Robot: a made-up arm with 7 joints. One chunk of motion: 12 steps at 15 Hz.
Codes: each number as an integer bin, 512 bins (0 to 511) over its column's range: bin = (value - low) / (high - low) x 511, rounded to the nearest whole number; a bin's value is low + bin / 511 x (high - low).
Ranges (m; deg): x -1.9..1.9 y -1.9..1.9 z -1.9..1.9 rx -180..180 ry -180..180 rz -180..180
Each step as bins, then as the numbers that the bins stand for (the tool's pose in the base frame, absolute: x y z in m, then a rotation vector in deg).
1 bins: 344 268 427 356 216 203
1 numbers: 0.6581 0.0930 1.2753 70.80 -27.83 -36.99
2 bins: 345 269 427 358 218 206
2 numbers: 0.6656 0.1004 1.2753 72.21 -26.42 -34.87
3 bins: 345 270 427 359 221 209
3 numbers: 0.6656 0.1078 1.2753 72.92 -24.31 -32.76
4 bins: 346 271 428 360 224 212
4 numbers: 0.6730 0.1153 1.2828 73.62 -22.19 -30.65
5 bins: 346 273 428 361 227 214
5 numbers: 0.6730 0.1301 1.2828 74.32 -20.08 -29.24
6 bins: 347 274 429 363 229 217
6 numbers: 0.6804 0.1376 1.2902 75.73 -18.67 -27.12
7 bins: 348 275 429 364 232 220
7 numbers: 0.6879 0.1450 1.2902 76.44 -16.56 -25.01
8 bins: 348 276 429 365 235 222
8 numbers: 0.6879 0.1524 1.2902 77.14 -14.44 -23.60
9 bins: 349 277 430 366 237 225
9 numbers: 0.6953 0.1599 1.2977 77.85 -13.03 -21.49
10 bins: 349 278 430 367 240 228
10 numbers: 0.6953 0.1673 1.2977 78.55 -10.92 -19.37
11 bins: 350 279 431 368 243 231
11 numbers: 0.7027 0.1748 1.3051 79.26 -8.81 -17.26
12 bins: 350 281 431 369 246 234
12 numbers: 0.7027 0.1896 1.3051 79.96 -6.69 -15.15
